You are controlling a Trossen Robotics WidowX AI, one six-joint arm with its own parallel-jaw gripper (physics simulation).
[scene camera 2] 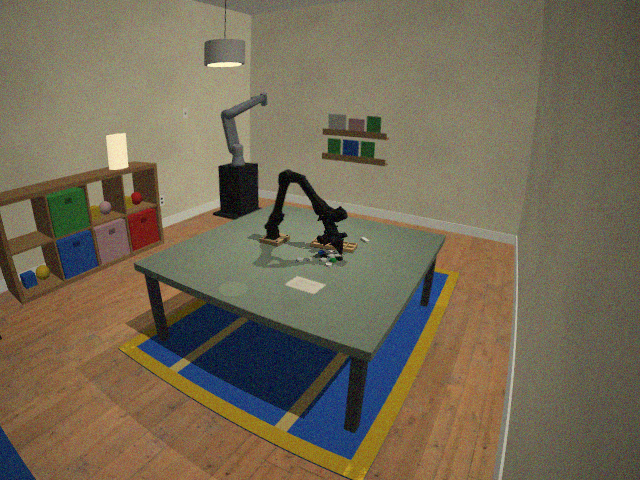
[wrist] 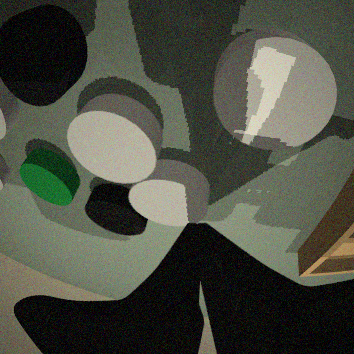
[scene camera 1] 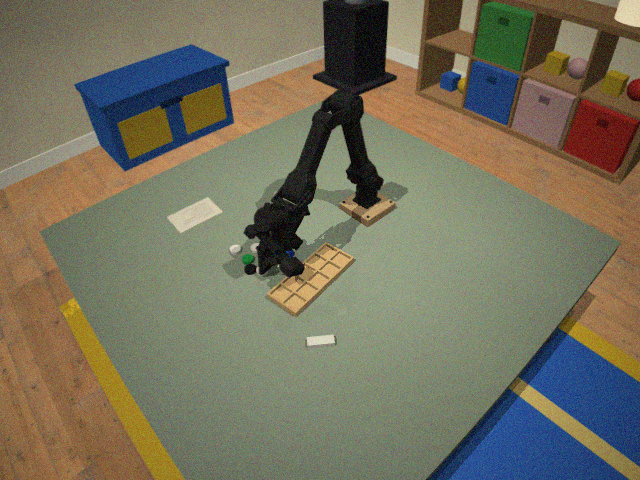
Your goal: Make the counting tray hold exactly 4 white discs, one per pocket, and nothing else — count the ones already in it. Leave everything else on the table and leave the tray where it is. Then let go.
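The wooden counting tray (scene camera 1: 326,286) (scene camera 2: 350,247) (wrist: 326,242) lies on the green table; the pockets I can see are empty, and its left end is hidden by my arm. My gripper (scene camera 1: 268,267) (scene camera 2: 332,250) (wrist: 195,231) is low over the table just left of the tray, shut with nothing between the fingers. In the wrist view a white disc (wrist: 163,201) lies just beyond the fingertips. Two more white discs (wrist: 112,145) (wrist: 277,93) lie further on. A green disc (wrist: 49,177) (scene camera 1: 248,259) and two black discs (wrist: 114,211) (wrist: 42,53) lie to the left. Another white disc (scene camera 1: 235,248) lies apart at the far left.
A white card (scene camera 1: 194,214) (scene camera 2: 305,285) lies to the left of the discs. A small white block (scene camera 1: 320,340) (scene camera 2: 364,239) lies beyond the tray. The arm's wooden base plate (scene camera 1: 367,211) stands behind the tray.
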